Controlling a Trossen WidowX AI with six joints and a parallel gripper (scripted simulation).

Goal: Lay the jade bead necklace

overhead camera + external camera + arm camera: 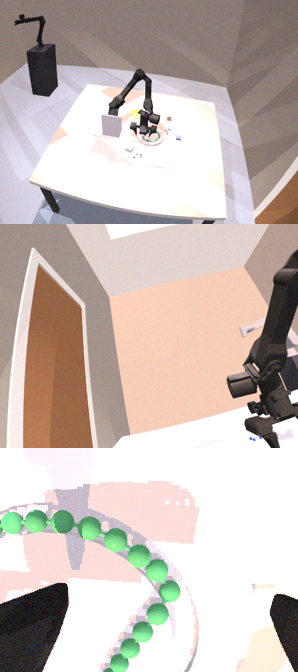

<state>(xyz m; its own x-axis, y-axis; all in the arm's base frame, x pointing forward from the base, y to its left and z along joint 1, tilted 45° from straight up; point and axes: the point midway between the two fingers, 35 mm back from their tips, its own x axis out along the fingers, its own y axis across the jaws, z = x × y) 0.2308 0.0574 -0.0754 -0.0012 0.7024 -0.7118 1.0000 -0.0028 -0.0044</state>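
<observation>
Now: the round white bead board 5 cm ahead of my gripper tip, 4 cm to the left of it and 1 cm below it. Also, from my gripper tip: yellow sheet: 28 cm to the left, 9 cm behind, 2 cm below; then thin rod: 25 cm to the right, 17 cm ahead, 2 cm below; then blue block: 27 cm ahead, 6 cm to the left, 1 cm below.
</observation>
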